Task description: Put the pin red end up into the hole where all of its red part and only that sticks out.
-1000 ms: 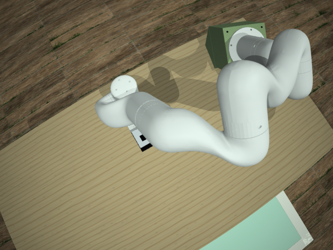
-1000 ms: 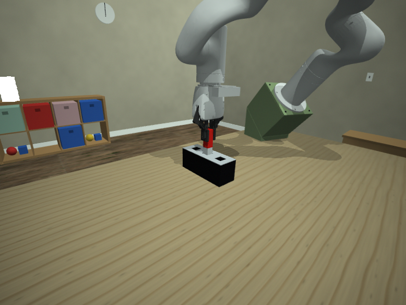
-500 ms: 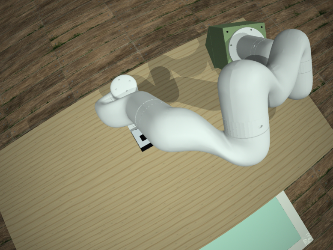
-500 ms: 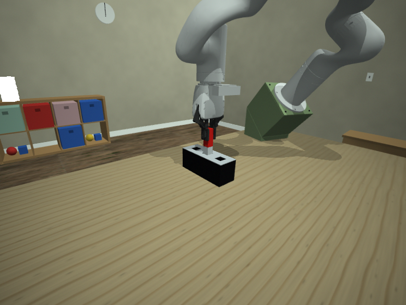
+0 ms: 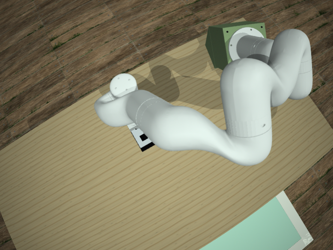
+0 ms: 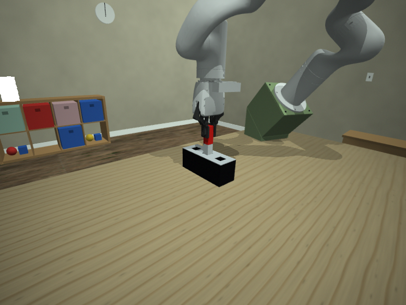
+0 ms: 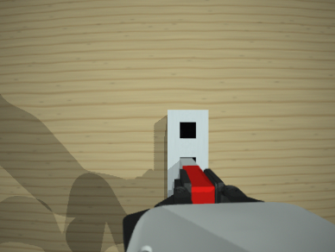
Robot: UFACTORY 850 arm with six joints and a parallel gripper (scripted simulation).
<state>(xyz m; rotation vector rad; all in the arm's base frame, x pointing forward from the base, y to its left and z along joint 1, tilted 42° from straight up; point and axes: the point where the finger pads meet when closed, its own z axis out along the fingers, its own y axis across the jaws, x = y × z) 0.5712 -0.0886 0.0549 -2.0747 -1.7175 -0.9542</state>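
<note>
My gripper is now 110 mm above the block. The rest, counted from my hand: pin 10 mm below.
</note>
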